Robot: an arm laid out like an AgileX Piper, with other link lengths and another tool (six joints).
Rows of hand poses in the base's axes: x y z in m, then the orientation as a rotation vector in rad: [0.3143, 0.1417, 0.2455, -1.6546, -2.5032, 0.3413]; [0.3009, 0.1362, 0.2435, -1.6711, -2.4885, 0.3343]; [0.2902, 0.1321, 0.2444, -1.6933, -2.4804, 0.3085]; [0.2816, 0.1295, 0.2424, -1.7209, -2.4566, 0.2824]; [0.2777, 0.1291, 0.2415, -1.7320, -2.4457, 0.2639]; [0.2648, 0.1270, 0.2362, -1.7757, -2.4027, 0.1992]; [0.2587, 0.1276, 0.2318, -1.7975, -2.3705, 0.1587]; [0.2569, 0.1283, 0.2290, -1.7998, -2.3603, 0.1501]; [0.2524, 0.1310, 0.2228, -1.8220, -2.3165, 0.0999]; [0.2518, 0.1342, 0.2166, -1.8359, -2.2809, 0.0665]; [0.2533, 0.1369, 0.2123, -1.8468, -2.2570, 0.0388]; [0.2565, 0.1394, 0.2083, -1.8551, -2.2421, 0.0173]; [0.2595, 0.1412, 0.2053, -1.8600, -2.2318, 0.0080]
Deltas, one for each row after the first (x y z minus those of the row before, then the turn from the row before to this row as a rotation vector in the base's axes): [-0.0134, -0.0055, -0.0020, 0.0041, -0.0001, -0.0151]; [-0.0107, -0.0041, 0.0009, 0.0110, -0.0131, -0.0158]; [-0.0086, -0.0026, -0.0020, 0.0149, -0.0055, -0.0255]; [-0.0039, -0.0004, -0.0009, 0.0111, -0.0039, -0.0113]; [-0.0129, -0.0021, -0.0053, 0.0383, -0.0144, -0.0441]; [-0.0061, 0.0006, -0.0044, 0.0277, -0.0039, -0.0274]; [-0.0018, 0.0007, -0.0028, 0.0082, 0.0024, -0.0062]; [-0.0045, 0.0027, -0.0062, 0.0373, -0.0014, -0.0337]; [-0.0006, 0.0032, -0.0062, 0.0276, 0.0028, -0.0251]; [0.0015, 0.0027, -0.0043, 0.0205, -0.0014, -0.0182]; [0.0032, 0.0025, -0.0040, 0.0143, -0.0036, -0.0125]; [0.0030, 0.0018, -0.0030, 0.0073, 0.0002, -0.0078]
